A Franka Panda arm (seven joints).
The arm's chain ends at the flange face. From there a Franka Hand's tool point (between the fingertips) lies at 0.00 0.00 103.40 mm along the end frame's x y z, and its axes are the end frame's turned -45 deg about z.
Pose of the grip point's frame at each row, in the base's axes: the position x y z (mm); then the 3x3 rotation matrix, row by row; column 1 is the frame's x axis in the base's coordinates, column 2 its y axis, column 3 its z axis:
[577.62 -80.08 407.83], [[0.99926 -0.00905 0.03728], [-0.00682 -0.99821 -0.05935], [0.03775 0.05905 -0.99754]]
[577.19 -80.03 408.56], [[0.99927 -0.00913 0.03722], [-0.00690 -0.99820 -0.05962], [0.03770 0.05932 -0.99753]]
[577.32 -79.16 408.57], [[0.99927 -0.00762 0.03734], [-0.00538 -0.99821 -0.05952], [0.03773 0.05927 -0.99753]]
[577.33 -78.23 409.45], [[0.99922 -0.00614 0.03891], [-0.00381 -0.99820 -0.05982], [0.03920 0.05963 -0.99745]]
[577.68 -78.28 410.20], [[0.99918 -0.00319 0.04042], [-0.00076 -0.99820 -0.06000], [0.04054 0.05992 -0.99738]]
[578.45 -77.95 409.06], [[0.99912 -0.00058 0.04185], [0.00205 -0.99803 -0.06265], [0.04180 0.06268 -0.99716]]
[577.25 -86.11 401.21], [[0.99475 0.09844 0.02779], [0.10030 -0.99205 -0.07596], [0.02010 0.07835 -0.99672]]
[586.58 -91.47 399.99], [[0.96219 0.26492 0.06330], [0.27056 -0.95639 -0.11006], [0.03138 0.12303 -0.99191]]
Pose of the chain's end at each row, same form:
[573.77 -73.94 510.98], [[0.70018 -0.71298 0.03728], [-0.71066 -0.70102 -0.05935], [0.06845 0.01506 -0.99754]]
[573.34 -73.87 511.70], [[0.70013 -0.71305 0.03722], [-0.71071 -0.70095 -0.05962], [0.06860 0.01529 -0.99753]]
[573.46 -73.01 511.71], [[0.70120 -0.71198 0.03734], [-0.70965 -0.70204 -0.05952], [0.06859 0.01523 -0.99753]]
[573.31 -72.04 512.59], [[0.70221 -0.71090 0.03891], [-0.70853 -0.70314 -0.05982], [0.06988 0.01445 -0.99745]]
[573.50 -72.08 513.33], [[0.70427 -0.70878 0.04042], [-0.70637 -0.70530 -0.06000], [0.07104 0.01370 -0.99738]]
[574.12 -71.47 512.17], [[0.70607 -0.70689 0.04185], [-0.70426 -0.70716 -0.06265], [0.07388 0.01476 -0.99716]]
[574.38 -78.26 504.27], [[0.77300 -0.63379 0.02779], [-0.63056 -0.77241 -0.07596], [0.06961 0.04119 -0.99672]]
[580.03 -80.09 502.55], [[0.86770 -0.49304 0.06330], [-0.48496 -0.86758 -0.11006], [0.10918 0.06481 -0.99191]]

